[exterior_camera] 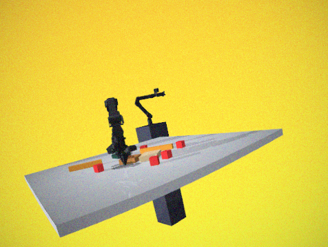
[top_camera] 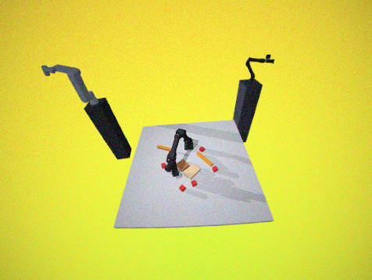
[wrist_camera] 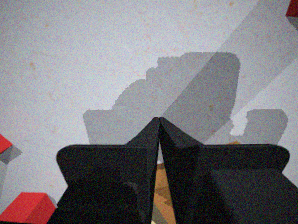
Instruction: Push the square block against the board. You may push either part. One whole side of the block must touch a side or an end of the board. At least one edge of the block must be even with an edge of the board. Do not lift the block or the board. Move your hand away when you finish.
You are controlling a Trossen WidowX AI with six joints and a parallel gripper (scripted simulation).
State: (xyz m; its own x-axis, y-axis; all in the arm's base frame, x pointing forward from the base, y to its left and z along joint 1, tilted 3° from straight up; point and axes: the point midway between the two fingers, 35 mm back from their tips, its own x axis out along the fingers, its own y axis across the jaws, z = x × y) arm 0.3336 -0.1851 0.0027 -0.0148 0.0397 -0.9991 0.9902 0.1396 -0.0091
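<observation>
The brown square block lies 7 cm behind my gripper tip, 9 cm to the left of it and 1 cm above it. From my gripper tip the other things lie so: pale tan board 2 cm ahead, 17 cm to the left, 1 cm above.
</observation>
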